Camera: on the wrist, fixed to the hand. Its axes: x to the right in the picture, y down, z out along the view.
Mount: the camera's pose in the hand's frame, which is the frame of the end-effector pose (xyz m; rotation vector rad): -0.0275 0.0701 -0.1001 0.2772 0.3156 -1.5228
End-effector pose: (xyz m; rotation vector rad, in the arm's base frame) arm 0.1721 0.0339 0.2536 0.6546 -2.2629 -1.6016
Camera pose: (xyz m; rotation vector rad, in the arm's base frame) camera 0.2302 -0.0132 0.3541 -2.2291 1.2507 1.0128
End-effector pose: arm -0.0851 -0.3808 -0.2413 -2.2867 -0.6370 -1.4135
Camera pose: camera -0.1301 -0.4971 -0.2292 0.9655 2.2515 1.7062
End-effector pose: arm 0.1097 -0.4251 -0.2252 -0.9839 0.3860 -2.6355
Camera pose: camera 0.0754 -0.4650 -0.3389 0.4457 0.5637 1.9705
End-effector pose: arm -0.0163 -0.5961 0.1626 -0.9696 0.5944 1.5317
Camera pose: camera -0.0596 -0.7066 0.1226 -1.0174 0.1229 -0.0535
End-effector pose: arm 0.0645 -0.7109 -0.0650 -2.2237 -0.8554 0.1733
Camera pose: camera 0.1165 -0.8229 -0.0441 -0.8496 -1.8869 -0.7027
